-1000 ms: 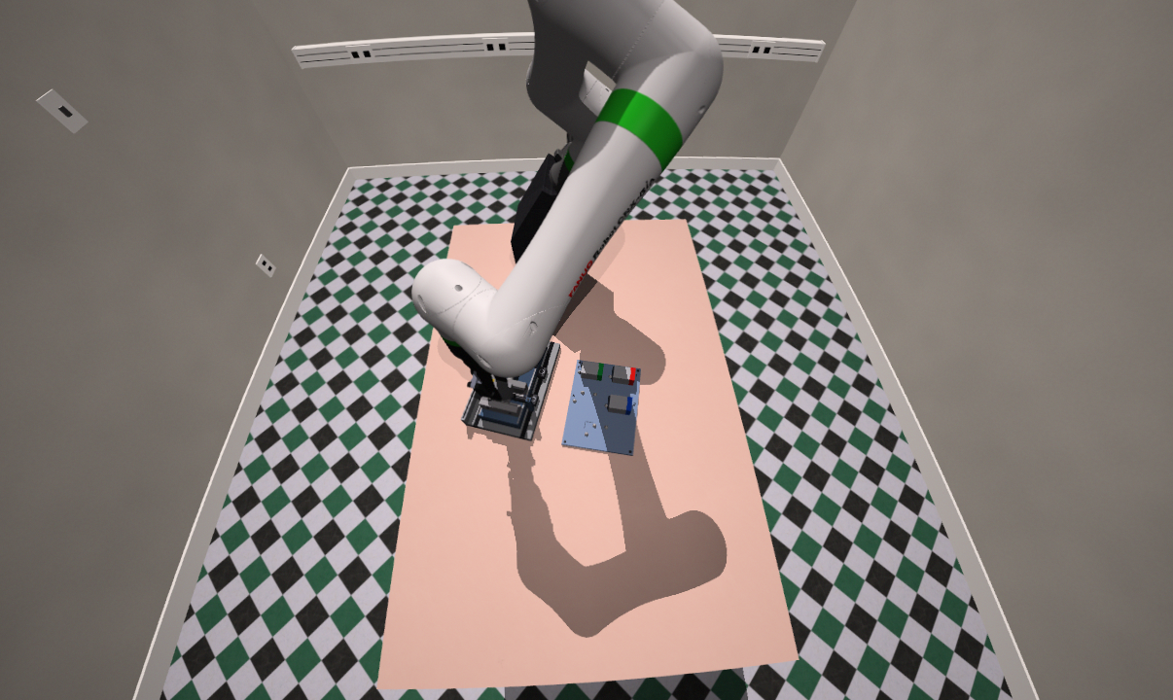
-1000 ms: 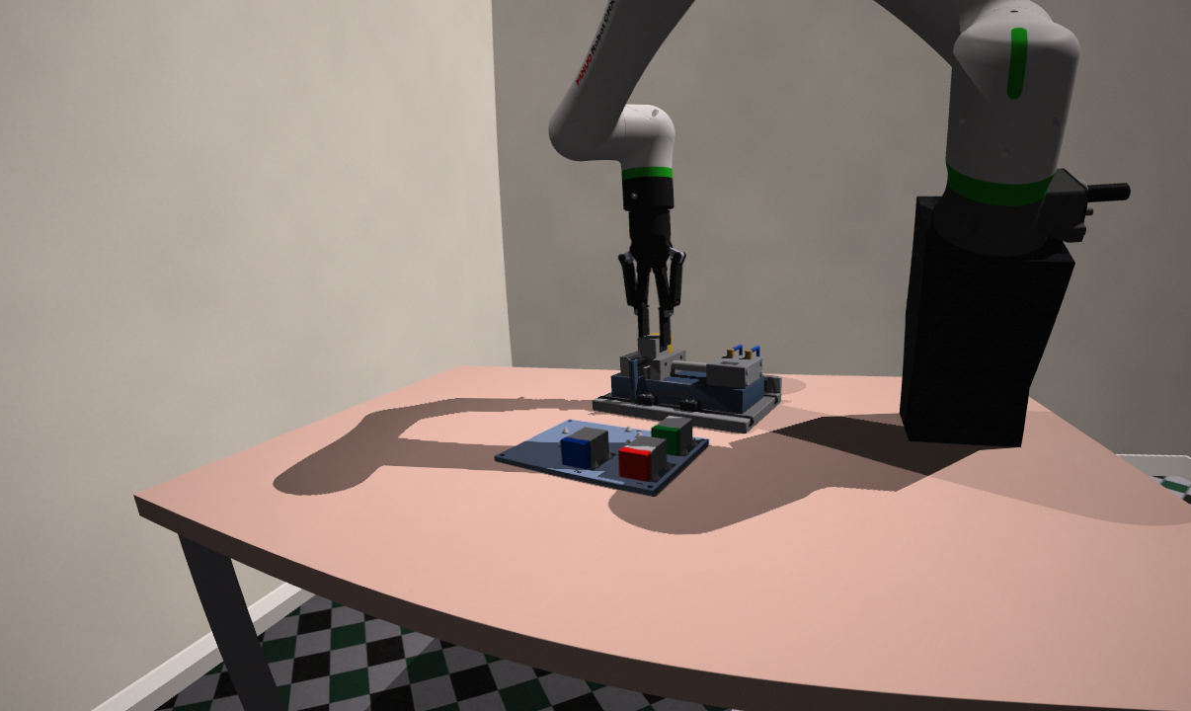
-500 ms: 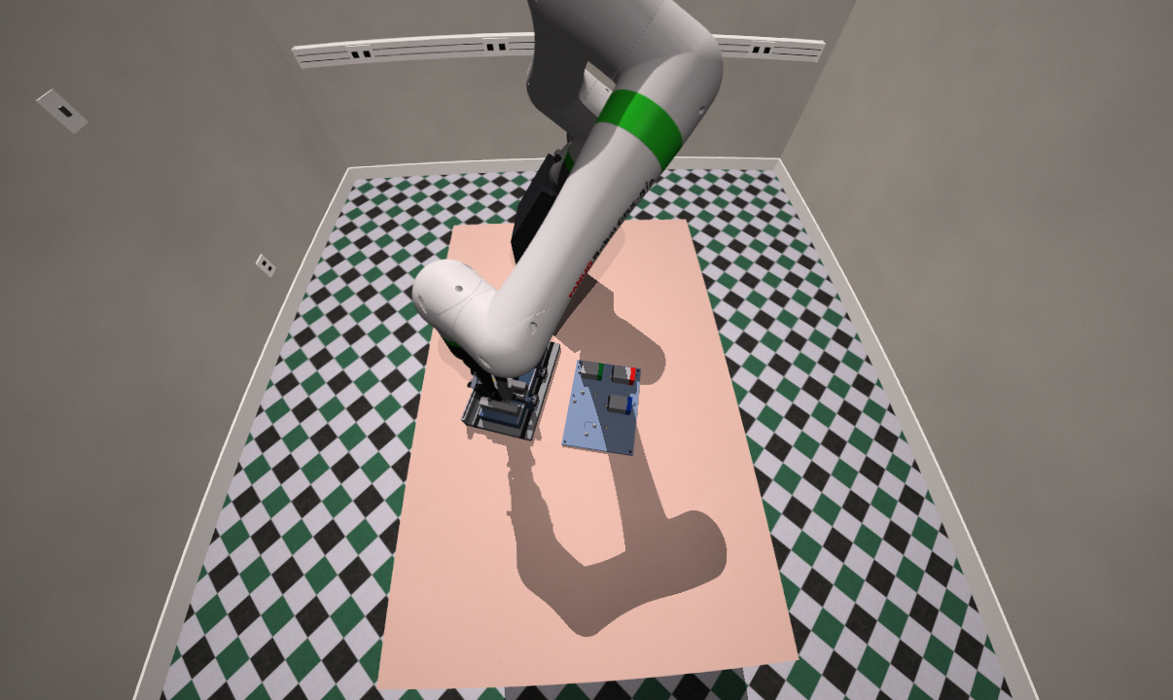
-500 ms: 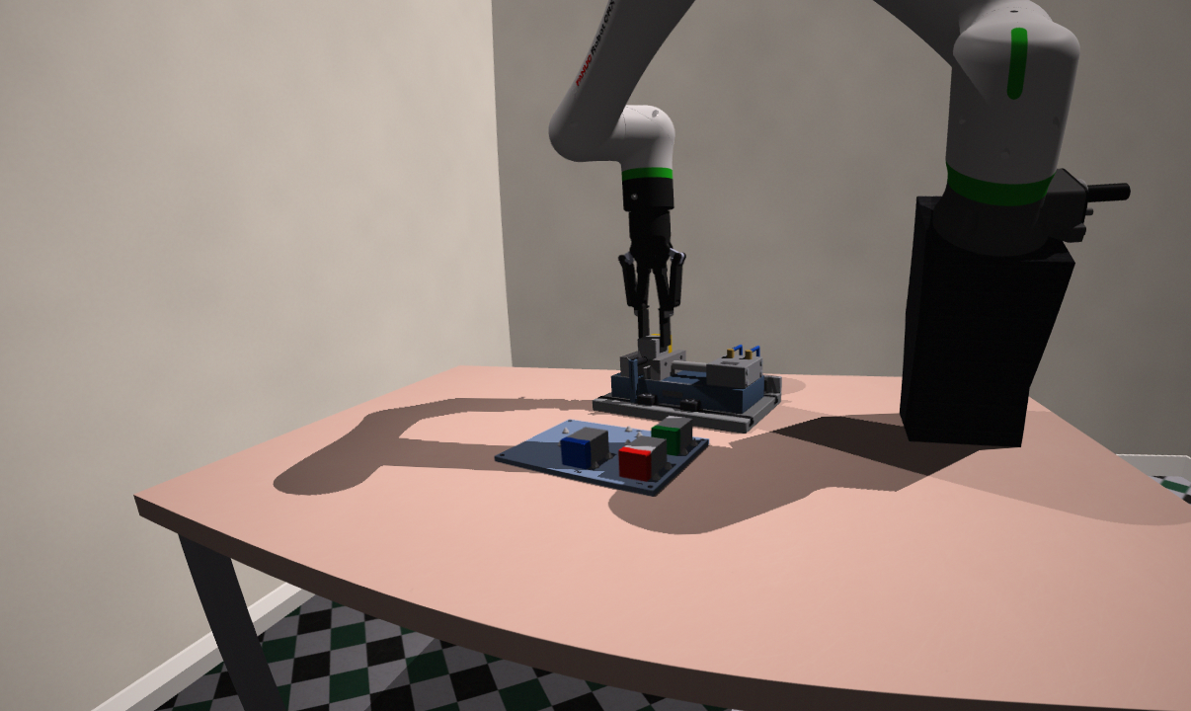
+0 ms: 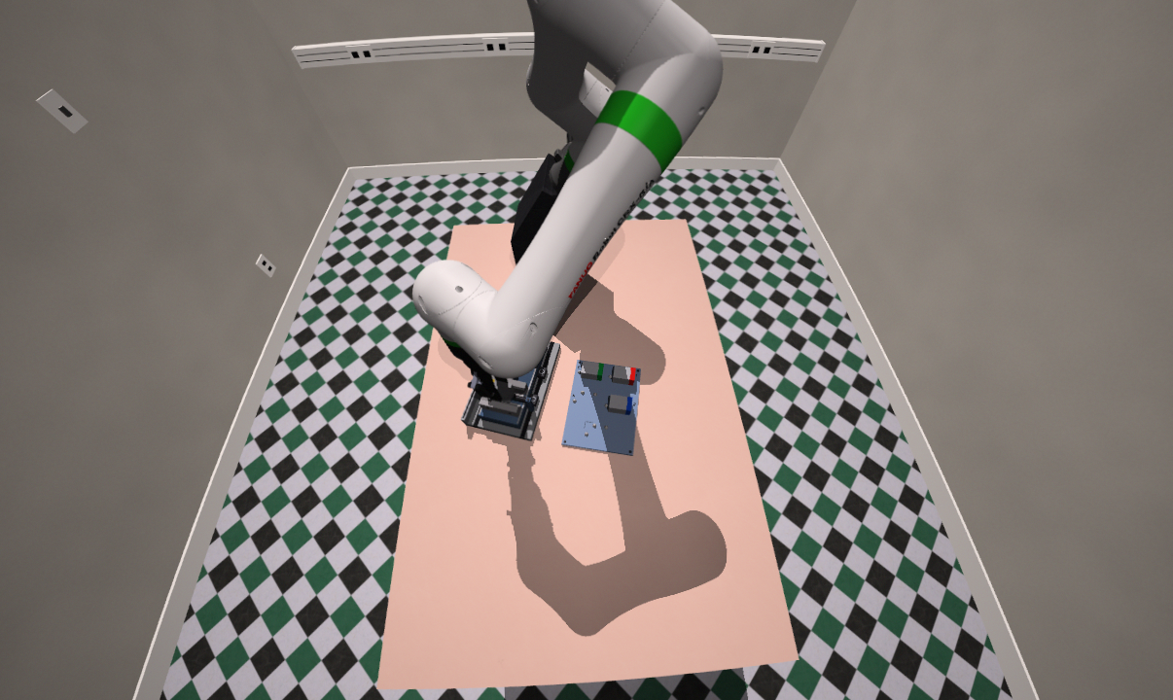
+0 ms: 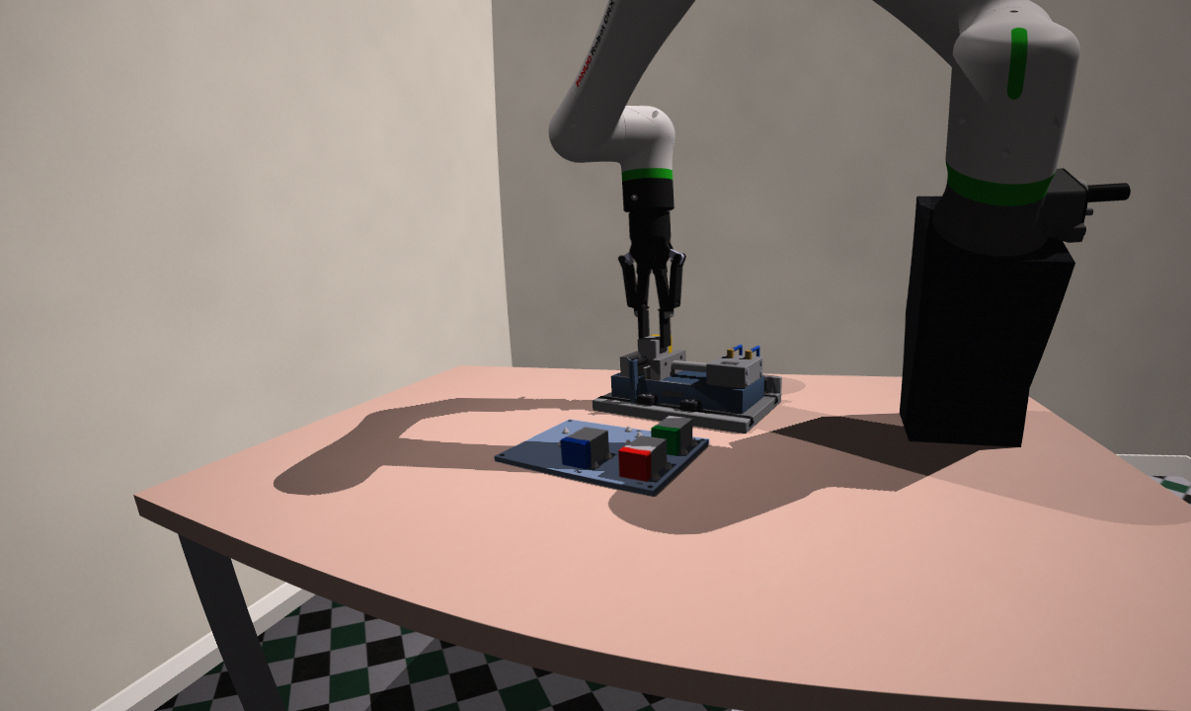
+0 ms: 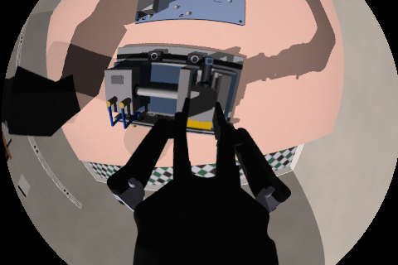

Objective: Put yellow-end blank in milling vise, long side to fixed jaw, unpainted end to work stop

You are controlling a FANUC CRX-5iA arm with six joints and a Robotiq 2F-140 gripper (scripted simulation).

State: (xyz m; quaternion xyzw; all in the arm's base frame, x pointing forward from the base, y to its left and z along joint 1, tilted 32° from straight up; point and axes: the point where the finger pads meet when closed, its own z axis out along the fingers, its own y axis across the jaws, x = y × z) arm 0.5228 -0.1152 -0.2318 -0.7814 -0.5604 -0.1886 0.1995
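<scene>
The yellow-ended blank is 3 cm below my hand. Round my hand: green-ended blank (24 cm to the left, 12 cm below, 8 cm behind); fixed jaw (6 cm below, 3 cm ahead); plate (27 cm to the left, 14 cm below, 2 cm ahead).
</scene>
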